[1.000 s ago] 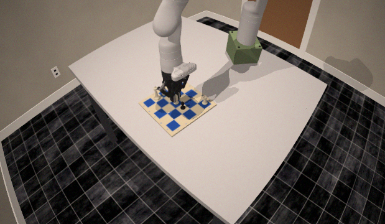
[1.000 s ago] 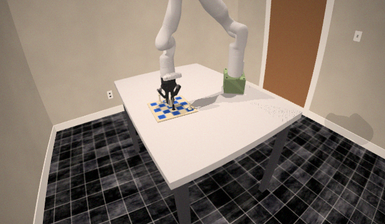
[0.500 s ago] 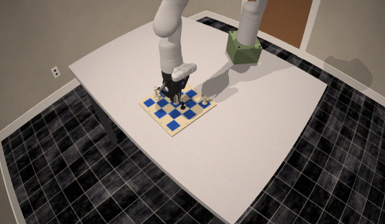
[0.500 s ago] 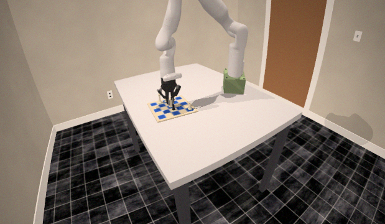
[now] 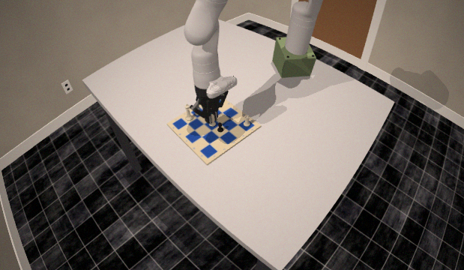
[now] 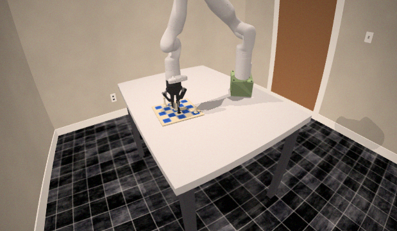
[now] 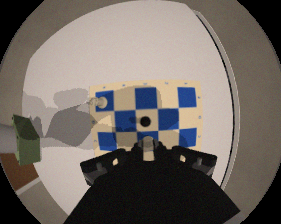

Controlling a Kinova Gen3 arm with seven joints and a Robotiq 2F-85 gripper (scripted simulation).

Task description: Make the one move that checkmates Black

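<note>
My hand is 4 cm above the chessboard. Round my hand: white pawn (7 cm to the right, 2 cm below); then black pawn (4 cm to the left, 2 cm below); then tall black piece (7 cm to the right, 4 cm behind).
</note>
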